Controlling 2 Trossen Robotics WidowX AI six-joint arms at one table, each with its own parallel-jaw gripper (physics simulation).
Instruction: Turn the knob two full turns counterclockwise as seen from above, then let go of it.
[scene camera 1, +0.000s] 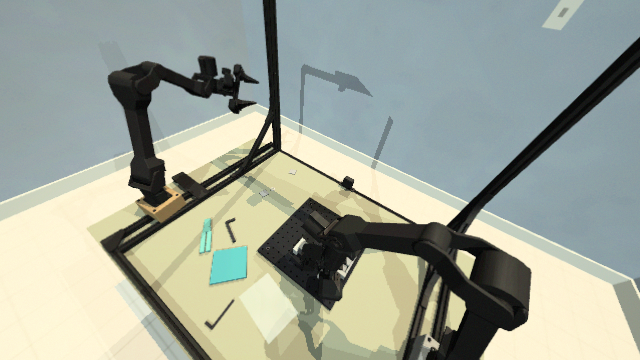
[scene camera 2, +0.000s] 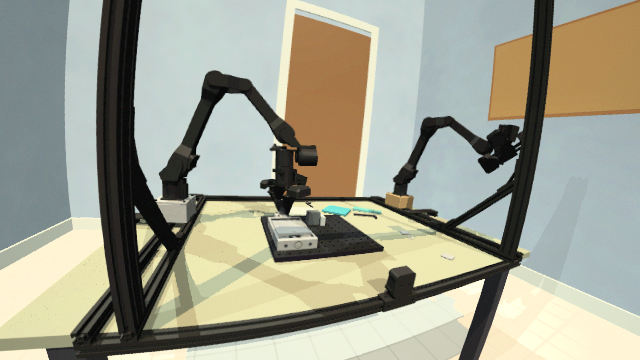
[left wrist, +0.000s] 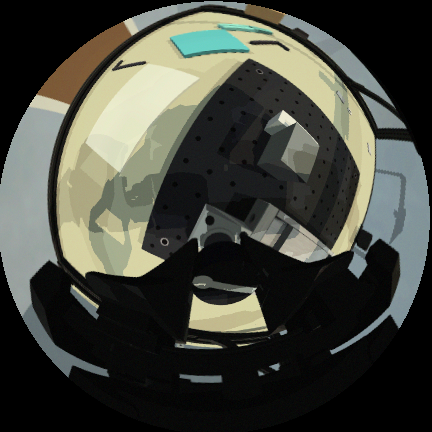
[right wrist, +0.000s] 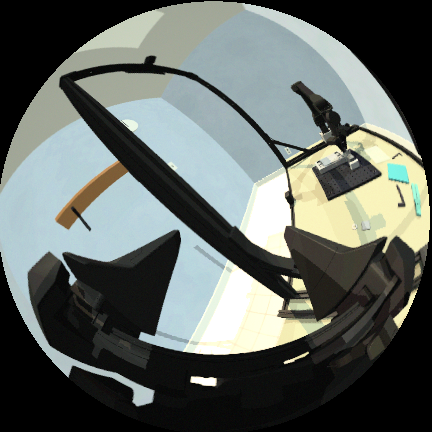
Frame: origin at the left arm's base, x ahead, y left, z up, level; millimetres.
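Seen in the pictures: left gripper, fingertip midpoint: (scene camera 1: 326, 271) (scene camera 2: 283, 213) (left wrist: 218, 241) (right wrist: 344, 150); right gripper, fingertip midpoint: (scene camera 1: 257, 92) (scene camera 2: 511, 151) (right wrist: 234, 233); left arm's base, link origin: (scene camera 2: 174, 197) (right wrist: 325, 131); right arm's base, link origin: (scene camera 1: 158, 197) (scene camera 2: 399, 194).
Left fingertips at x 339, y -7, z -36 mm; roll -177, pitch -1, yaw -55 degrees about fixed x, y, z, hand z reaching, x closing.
Pixels of each thing's top centre, then the offset from my left fingertips to it. "spot": a spot on its surface instead. Level surfaces: height alone.
- knob, surface spot: (left wrist: 218, 238) spot: dy +5, dx +6, dz +10 mm
- grey fixture, top centre: (left wrist: 294, 271) (scene camera 2: 290, 226) (right wrist: 329, 158) dy -112, dx +7, dz -3 mm
- black perforated board, surface height: dz -32 mm
- grey block, surface spot: (left wrist: 289, 149) spot: dy -1, dx +89, dz +12 mm
- teal plate, top centre: (scene camera 1: 229, 263) (scene camera 2: 337, 209) dy +179, dx +254, dz -35 mm
- teal strip, top centre: (scene camera 1: 206, 233) (scene camera 2: 367, 209) dy +174, dx +401, dz -32 mm
- pale sheet, top centre: (left wrist: 130, 104) (scene camera 1: 268, 304) (scene camera 2: 296, 210) dy +171, dx +73, dz -40 mm
The knob (left wrist: 218, 238) is a dark round part at the near end of a grey fixture (scene camera 2: 293, 240) (left wrist: 284, 238) on the black perforated board (scene camera 1: 282, 243) (scene camera 2: 354, 240) (left wrist: 225, 132) (right wrist: 355, 179). My left gripper (scene camera 1: 325, 276) (scene camera 2: 284, 212) (left wrist: 218, 241) points straight down and is shut on the knob, one finger on each side. In scene camera 1 the gripper hides the knob. My right gripper (scene camera 1: 247, 92) (right wrist: 234, 233) is open and empty, held high in the air far from the board.
A grey block (scene camera 2: 313, 217) (left wrist: 289, 149) stands on the board beside the fixture. A teal plate (scene camera 1: 228, 265), a teal strip (scene camera 1: 206, 236), two black L-shaped keys (scene camera 1: 231, 228) (scene camera 1: 219, 316) and a pale sheet (scene camera 1: 268, 307) lie on the table. A black frame post (scene camera 1: 271, 71) rises at the table's corner.
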